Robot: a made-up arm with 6 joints.
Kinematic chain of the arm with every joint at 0, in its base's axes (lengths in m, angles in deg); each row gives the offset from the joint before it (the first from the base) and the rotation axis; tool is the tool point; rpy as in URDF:
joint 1: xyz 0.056 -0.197 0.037 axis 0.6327 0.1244 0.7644
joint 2: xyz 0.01 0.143 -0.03 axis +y
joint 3: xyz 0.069 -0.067 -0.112 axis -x
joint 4: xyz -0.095 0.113 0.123 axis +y
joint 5: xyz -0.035 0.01 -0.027 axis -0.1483 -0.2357 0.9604
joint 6: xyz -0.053 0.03 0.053 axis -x
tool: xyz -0.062 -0.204 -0.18 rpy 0 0 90
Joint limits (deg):
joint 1: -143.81..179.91
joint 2: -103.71..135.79
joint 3: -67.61..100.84
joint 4: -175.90..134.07
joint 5: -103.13..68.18
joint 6: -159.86..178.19
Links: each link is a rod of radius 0.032 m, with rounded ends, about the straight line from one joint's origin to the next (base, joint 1, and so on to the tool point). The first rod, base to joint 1, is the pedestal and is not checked.
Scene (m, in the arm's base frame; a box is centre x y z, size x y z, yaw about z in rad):
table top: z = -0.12
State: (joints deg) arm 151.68 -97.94 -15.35 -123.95 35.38 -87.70
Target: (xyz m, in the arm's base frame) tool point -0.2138 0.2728 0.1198
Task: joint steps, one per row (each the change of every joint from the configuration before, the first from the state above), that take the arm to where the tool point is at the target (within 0.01 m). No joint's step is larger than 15 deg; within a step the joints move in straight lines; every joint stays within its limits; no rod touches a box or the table.
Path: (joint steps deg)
1: -12.84 10.64 10.98 7.30 -2.69 -9.79
2: -12.85 10.64 10.99 7.29 -2.69 -9.78
3: -12.84 10.65 10.98 7.30 -2.68 -9.79
4: -12.85 10.64 10.99 7.30 -2.69 -9.79
5: -12.84 10.64 10.98 7.29 -2.69 -9.78

